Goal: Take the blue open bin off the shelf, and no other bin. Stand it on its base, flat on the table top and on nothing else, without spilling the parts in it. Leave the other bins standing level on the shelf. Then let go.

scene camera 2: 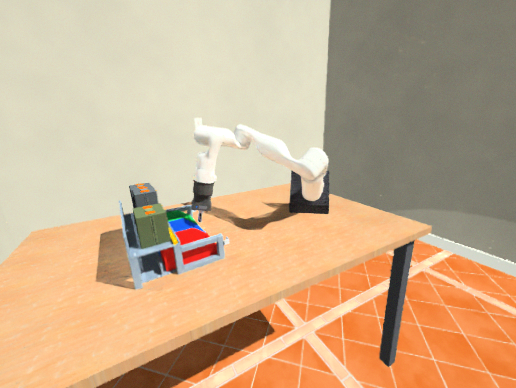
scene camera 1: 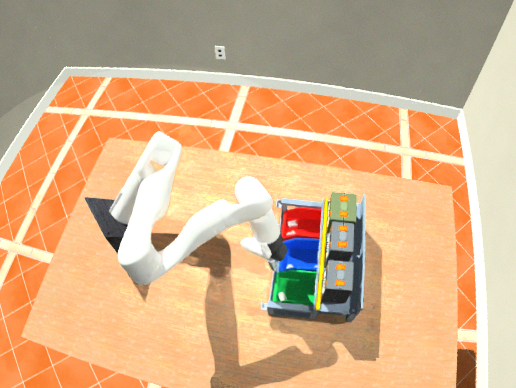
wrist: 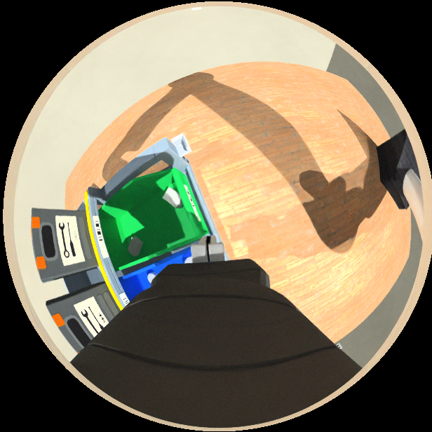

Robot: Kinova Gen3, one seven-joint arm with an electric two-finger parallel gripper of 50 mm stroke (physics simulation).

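Places are measured from the arm's base along level axes (x back, y right, z up), in metres.
Pixels of known places: gripper, fingertip midpoint: (scene camera 2: 199, 221) (scene camera 1: 274, 268); arm's base, origin of the base link: (scene camera 2: 311, 192) (scene camera 1: 122, 215).
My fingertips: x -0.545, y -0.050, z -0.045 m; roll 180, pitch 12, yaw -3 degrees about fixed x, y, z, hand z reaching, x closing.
Ahead of a thing's pixels: the offset from my fingertips to its top centre. "spot": to the spot under its first point.
The blue open bin {spot: dx -0.064, dy -0.104, dz -0.042 m} (scene camera 1: 304, 252) (scene camera 2: 182, 225) (wrist: 141, 278) sits in the middle slot of the low grey shelf (scene camera 1: 291, 309) (scene camera 2: 199, 244) (wrist: 160, 151), between the red bin {spot: dx -0.036, dy -0.220, dz -0.042 m} (scene camera 1: 308, 221) (scene camera 2: 196, 250) and the green bin {spot: dx -0.088, dy +0.012, dz -0.041 m} (scene camera 1: 298, 285) (scene camera 2: 176, 214) (wrist: 153, 217). My gripper (scene camera 1: 273, 262) (scene camera 2: 200, 217) (wrist: 207, 250) points down at the blue bin's front rim, close to the green bin's side. Its fingers are pressed together with nothing showing between them. Most of the blue bin is hidden by the gripper body in the wrist view.
Behind a yellow rail {dx -0.124, dy -0.086, dz +0.061 m} (scene camera 1: 322, 254), the shelf holds an olive closed box {dx -0.139, dy -0.208, dz +0.148 m} (scene camera 1: 343, 206) (scene camera 2: 149, 225) and two grey closed boxes {dx -0.166, dy -0.092, dz +0.183 m} (scene camera 1: 342, 235) {spot: dx -0.192, dy +0.019, dz +0.173 m} (scene camera 1: 338, 275) (wrist: 56, 243). Small parts lie in the red and green bins. The arm's black base (scene camera 1: 103, 217) (scene camera 2: 308, 195) stands at the table's far side.
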